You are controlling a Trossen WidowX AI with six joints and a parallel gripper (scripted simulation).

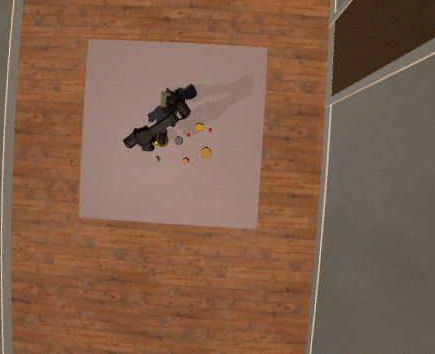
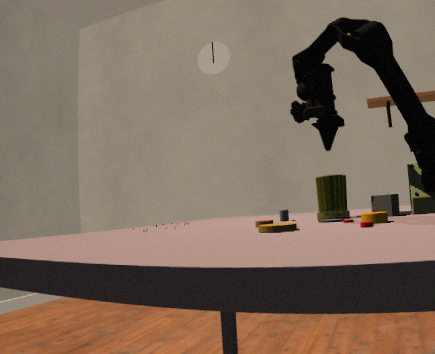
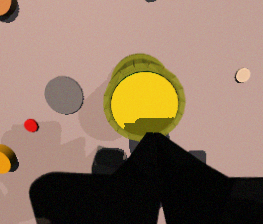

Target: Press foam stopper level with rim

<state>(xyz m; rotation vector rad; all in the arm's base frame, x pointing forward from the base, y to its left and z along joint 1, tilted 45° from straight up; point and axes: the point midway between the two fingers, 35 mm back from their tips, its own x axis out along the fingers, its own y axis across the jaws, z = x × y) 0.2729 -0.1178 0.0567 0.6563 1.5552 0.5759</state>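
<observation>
Now: hand 110 mm above the foam stopper. Also, from my hand: grey block 140 mm behind, 60 mm to the left, 180 mm below; then grey disc 20 mm behind, 120 mm to the left, 210 mm below; then small grey cylinder 140 mm ahead, 10 mm to the right, 190 mm below.
</observation>
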